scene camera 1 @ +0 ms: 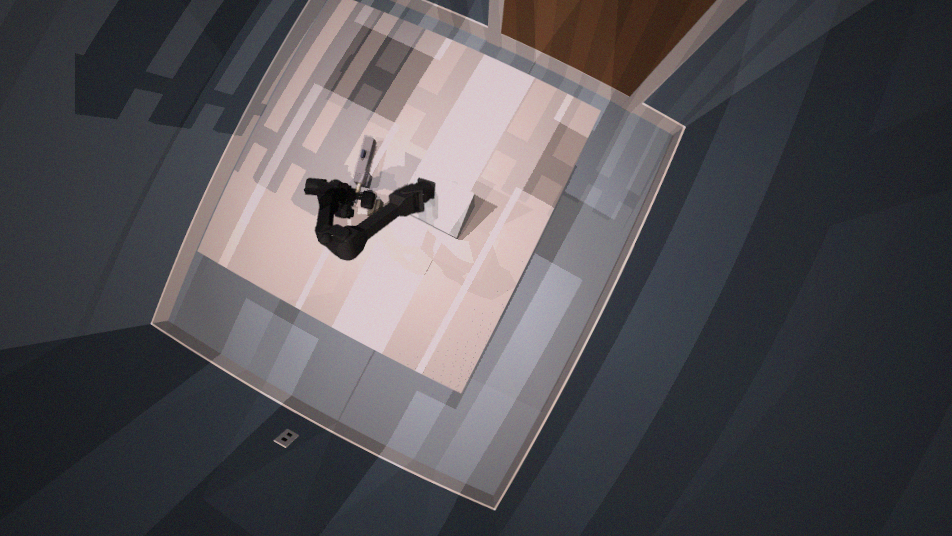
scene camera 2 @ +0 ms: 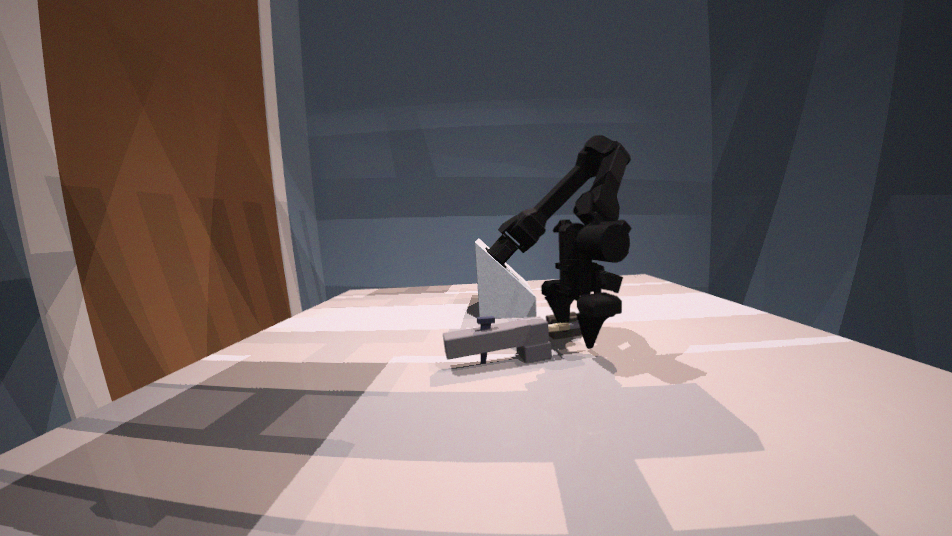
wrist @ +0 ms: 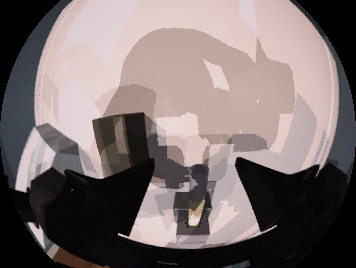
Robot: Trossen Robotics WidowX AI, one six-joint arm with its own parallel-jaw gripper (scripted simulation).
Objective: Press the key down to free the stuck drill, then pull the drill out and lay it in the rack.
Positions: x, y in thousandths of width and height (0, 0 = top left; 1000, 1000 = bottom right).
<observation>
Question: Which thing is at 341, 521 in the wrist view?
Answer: A rack block.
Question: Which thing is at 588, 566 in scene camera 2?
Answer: My gripper.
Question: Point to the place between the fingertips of my gripper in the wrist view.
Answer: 552, 610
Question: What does my gripper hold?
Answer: Nothing.
</observation>
